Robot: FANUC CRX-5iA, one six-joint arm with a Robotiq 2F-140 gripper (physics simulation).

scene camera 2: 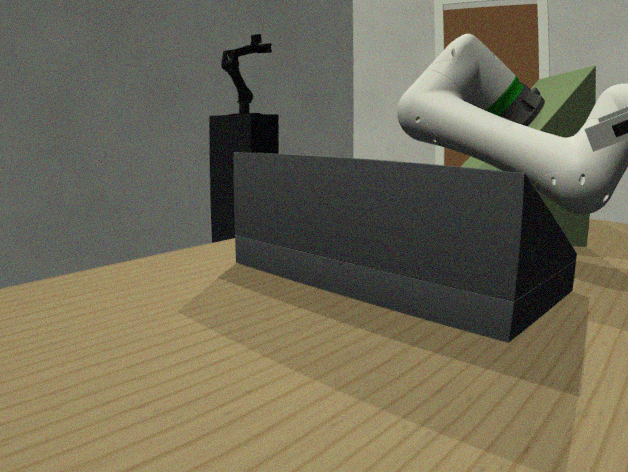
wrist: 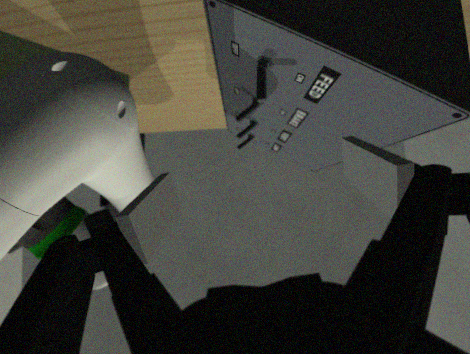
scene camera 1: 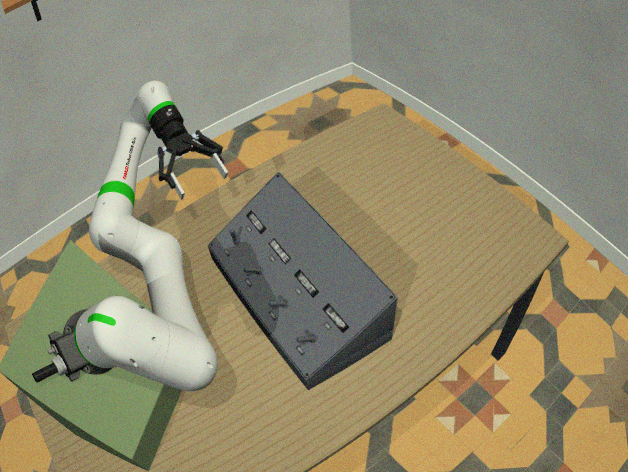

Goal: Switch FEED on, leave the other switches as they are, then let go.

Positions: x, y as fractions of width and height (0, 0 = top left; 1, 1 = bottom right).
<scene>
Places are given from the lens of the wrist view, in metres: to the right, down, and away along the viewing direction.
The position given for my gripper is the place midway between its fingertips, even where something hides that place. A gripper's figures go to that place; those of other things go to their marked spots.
my gripper (wrist: 0.55, 0.49): 0.02, 0.00, 0.18
dark grey switch panel (wrist: 0.82, 0.22): 0.14, -0.09, 0.23
</scene>
